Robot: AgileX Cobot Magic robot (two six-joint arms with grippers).
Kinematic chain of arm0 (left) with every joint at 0, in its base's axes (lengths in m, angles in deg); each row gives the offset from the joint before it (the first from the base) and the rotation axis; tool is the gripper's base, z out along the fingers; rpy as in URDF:
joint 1: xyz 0 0 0.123 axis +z
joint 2: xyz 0 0 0 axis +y
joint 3: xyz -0.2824 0 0.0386 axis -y
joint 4: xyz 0.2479 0 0.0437 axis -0.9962 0 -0.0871
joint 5: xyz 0 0 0 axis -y
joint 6: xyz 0.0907 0 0.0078 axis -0.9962 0 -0.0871
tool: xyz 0 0 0 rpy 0 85 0
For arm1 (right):
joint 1: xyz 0 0 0.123 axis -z
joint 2: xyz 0 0 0 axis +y
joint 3: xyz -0.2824 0 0.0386 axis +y
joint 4: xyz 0.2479 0 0.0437 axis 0.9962 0 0.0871
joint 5: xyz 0 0 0 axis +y
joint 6: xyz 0.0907 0 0.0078 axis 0.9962 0 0.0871
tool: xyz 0 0 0 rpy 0 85 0
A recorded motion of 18 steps. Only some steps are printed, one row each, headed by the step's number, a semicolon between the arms.
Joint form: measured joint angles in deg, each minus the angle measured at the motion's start. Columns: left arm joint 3, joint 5, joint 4, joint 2, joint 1, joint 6; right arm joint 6, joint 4, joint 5, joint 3, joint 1, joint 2.
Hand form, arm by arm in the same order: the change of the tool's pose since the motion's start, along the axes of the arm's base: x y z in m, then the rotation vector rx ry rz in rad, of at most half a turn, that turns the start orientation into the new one. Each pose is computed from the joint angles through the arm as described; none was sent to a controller.
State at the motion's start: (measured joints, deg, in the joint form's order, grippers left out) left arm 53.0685 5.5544 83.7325 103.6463 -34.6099 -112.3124; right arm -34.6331 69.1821 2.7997 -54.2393 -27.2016 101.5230
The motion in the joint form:
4: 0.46 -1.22 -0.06 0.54 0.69 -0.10; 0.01 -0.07 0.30 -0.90 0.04 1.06
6: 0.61 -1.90 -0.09 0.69 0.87 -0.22; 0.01 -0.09 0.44 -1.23 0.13 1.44
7: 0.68 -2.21 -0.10 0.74 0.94 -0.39; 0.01 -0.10 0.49 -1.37 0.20 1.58
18: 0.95 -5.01 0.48 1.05 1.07 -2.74; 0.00 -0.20 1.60 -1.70 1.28 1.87
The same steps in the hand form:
4: 0.0031 0.0008 -0.0016 -0.0087 0.0106 -0.0047; 0.0037 0.0021 -0.0026 0.0001 0.0053 0.0036
6: 0.0036 0.0005 -0.0020 -0.0133 0.0155 -0.0117; 0.0052 0.0025 -0.0036 0.0005 0.0074 0.0040
7: 0.0038 0.0003 -0.0021 -0.0144 0.0168 -0.0165; 0.0059 0.0024 -0.0039 0.0007 0.0079 0.0035
18: 0.0027 -0.0032 -0.0033 -0.0210 0.0304 -0.0701; 0.0093 -0.0018 -0.0046 0.0076 0.0183 -0.0007

